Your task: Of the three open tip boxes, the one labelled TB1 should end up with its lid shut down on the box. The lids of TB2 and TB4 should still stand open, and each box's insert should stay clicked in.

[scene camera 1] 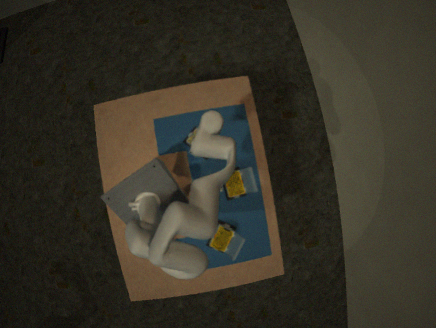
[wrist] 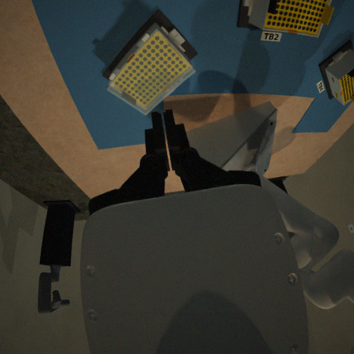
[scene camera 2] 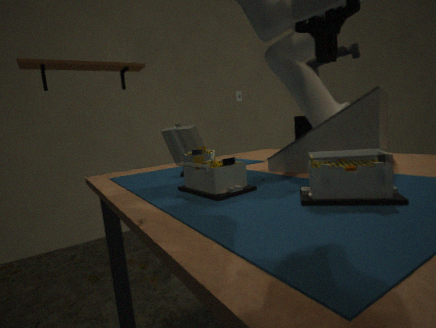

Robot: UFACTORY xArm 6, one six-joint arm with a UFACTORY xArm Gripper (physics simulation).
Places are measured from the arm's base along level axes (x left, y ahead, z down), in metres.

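Pixels of known places: gripper, between the fingertips: [scene camera 2: 326, 61]; arm's base, origin of its link: [scene camera 1: 147, 202] [scene camera 2: 329, 124].
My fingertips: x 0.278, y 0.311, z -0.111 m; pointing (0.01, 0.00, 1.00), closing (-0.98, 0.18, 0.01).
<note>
Ahead of a thing's pixels: the offset from my fingertips to its middle. "spot": to the spot under its first point. Level surfaces: height alone.
Box TB1 {dx -0.005, dy -0.042, dz +0.190 m} [scene camera 1: 190, 137] [scene camera 2: 350, 184] [wrist: 150, 65] stands upright on its dark base; its label does not show. Its clear lid {spot: dx +0.009, dy -0.028, dz +0.152 m} [scene camera 2: 345, 153] lies roughly level over the yellow insert; whether it is latched I cannot tell. TB2 [scene camera 1: 234, 184] [scene camera 2: 215, 178] [wrist: 295, 16] stands apart, its clear lid [scene camera 1: 249, 179] [scene camera 2: 175, 145] open. TB4 [scene camera 1: 221, 238] [scene camera 2: 201, 156] [wrist: 346, 90] is farther off, its lid {spot: dx -0.535, dy +0.093, dz +0.137 m} [scene camera 1: 234, 247] open. Yellow inserts sit in both boxes. My gripper [scene camera 2: 327, 59] [wrist: 163, 124] is shut and empty, raised above the boxes, clear of TB1's lid.
The blue mat {dz +0.229 m} [scene camera 1: 170, 132] [scene camera 2: 250, 250] lies on the wooden table [scene camera 1: 120, 120] [scene camera 2: 165, 250]. A grey wedge-shaped plate [scene camera 1: 140, 182] [scene camera 2: 345, 130] [wrist: 220, 137] stands behind TB1. The arm covers part of TB1 in scene camera 1.
</note>
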